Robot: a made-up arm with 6 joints.
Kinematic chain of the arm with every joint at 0, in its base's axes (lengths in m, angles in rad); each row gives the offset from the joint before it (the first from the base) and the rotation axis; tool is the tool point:
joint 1: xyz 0 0 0.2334 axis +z
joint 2: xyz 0 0 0 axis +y
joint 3: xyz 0 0 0.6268 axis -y
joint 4: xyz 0 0 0 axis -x
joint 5: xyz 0.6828 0 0 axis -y
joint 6: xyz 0 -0.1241 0 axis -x
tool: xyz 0 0 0
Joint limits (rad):
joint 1: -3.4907..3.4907
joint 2: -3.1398..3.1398
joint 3: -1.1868..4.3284
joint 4: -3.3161..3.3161
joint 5: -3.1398..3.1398
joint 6: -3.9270..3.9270
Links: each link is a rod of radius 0.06 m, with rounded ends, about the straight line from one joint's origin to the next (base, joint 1, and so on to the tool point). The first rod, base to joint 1, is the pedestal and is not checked.
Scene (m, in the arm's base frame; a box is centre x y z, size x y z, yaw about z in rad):
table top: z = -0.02
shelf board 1: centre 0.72 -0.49 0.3 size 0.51 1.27 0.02 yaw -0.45
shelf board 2: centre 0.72 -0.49 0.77 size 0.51 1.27 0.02 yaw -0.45
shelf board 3: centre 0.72 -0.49 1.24 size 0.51 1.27 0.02 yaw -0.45
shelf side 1: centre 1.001 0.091 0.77 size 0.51 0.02 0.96 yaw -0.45
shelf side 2: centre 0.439 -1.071 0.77 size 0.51 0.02 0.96 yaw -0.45
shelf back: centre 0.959 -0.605 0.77 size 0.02 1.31 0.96 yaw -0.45
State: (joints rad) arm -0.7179 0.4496 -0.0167 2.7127 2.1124 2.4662
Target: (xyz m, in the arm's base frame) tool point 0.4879 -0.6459 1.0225
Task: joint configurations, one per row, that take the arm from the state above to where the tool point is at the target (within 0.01 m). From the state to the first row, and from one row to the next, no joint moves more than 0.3 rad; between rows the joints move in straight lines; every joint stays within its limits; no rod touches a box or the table.
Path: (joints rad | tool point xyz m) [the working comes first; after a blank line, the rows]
Joints at the target: -1.0571 0.2257 0.3982 2.6193 2.1124 2.4662
Straight joint move there: touches shelf board 2.

1: -0.8275 0.1820 -0.2918 2.7436 2.1124 2.4662 | 0.5870 -0.4696 0.5811
2: -0.9372 -0.0855 -0.5669 2.7745 2.1124 2.4662 | 0.4322 -0.3926 0.5812
3: -1.0468 -0.3531 -0.8420 2.8054 2.1124 2.4662 | 0.3042 -0.2923 0.5370
4: -1.1685 -0.3081 -0.5755 2.7530 2.1124 2.4662 | 0.2940 -0.3975 0.6956
5: -1.2903 -0.2631 -0.3090 2.7006 2.1124 2.4662 | 0.2522 -0.4700 0.8602
6: -1.4120 -0.2180 -0.0425 2.6482 2.1124 2.4662 | 0.1912 -0.5026 1.0225
7: -1.2346 0.0038 0.1779 2.6337 2.1124 2.4662 | 0.3216 -0.5914 1.0379
8: -1.0571 0.2257 0.3982 2.6193 2.1124 2.4662 | 0.4879 -0.6459 1.0225

